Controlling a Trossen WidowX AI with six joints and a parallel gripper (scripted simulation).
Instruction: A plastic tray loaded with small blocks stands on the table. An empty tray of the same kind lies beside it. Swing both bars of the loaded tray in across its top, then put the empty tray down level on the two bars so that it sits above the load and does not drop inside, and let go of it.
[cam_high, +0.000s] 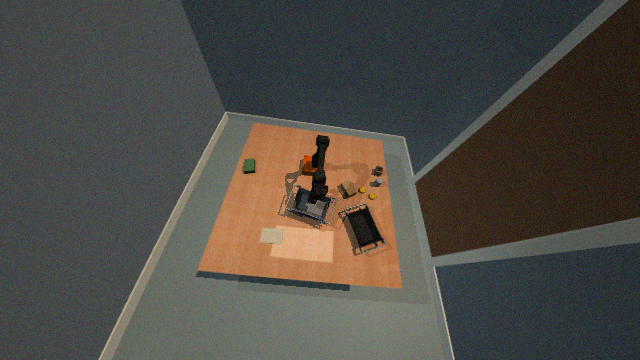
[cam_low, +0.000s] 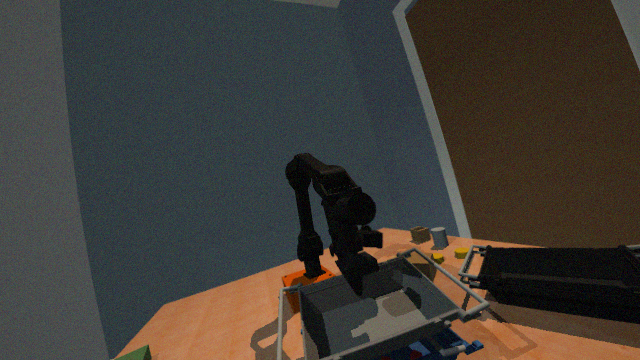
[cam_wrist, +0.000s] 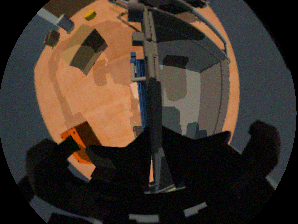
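The grey tray is 70 mm ahead of my gripper tip, 20 mm to the right of it and 10 mm above it. Also, from my gripper tip: green block 310 mm behind, 520 mm to the right, 90 mm below; then pale pad 250 mm ahead, 290 mm to the right, 110 mm below; then grey cylinder 170 mm behind, 550 mm to the left, 70 mm below.
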